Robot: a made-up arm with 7 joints.
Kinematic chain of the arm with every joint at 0, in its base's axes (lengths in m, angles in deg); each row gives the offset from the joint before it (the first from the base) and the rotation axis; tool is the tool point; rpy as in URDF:
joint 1: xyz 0 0.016 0.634 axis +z
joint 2: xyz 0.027 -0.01 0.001 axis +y
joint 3: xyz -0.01 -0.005 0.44 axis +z
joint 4: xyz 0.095 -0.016 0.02 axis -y
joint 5: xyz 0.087 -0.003 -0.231 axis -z
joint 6: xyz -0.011 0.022 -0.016 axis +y
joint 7: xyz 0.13 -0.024 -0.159 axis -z
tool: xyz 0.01 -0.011 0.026 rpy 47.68 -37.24 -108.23
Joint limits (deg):
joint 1: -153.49..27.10
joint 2: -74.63..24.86
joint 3: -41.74..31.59
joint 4: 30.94..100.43
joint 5: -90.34..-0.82
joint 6: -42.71..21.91
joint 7: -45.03..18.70
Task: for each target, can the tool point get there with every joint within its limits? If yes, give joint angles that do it. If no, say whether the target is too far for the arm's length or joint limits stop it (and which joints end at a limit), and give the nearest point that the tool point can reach.
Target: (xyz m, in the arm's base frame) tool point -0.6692 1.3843 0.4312
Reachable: no: too far | nearest point -0.3096 0.6490 1.0206 | short by 1.009 m
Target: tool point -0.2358 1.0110 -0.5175
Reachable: no: too far | nearest point 0.2108 0.3916 0.6413 | short by 1.388 m
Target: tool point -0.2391 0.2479 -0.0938
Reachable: no: joint limits stop it (at a limit: joint 1, joint 2, joint 3, joint 4, joint 5, joint 6, joint 7) | nearest point -0.4394 0.0579 0.6303 | short by 0.775 m
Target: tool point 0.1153 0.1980 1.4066
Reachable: yes | joints -1.53 -27.71 21.20 85.10 -23.86 -2.84 -10.50
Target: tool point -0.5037 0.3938 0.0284
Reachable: no: joint limits stop it (at a limit: joint 1, joint 2, joint 3, joint 4, joint 5, joint 6) | nearest point -0.4918 0.1428 0.6666 | short by 0.686 m
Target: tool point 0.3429 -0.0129 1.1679
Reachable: yes | joints 8.22 -16.84 -21.74 48.09 -51.19 -30.42 -4.72
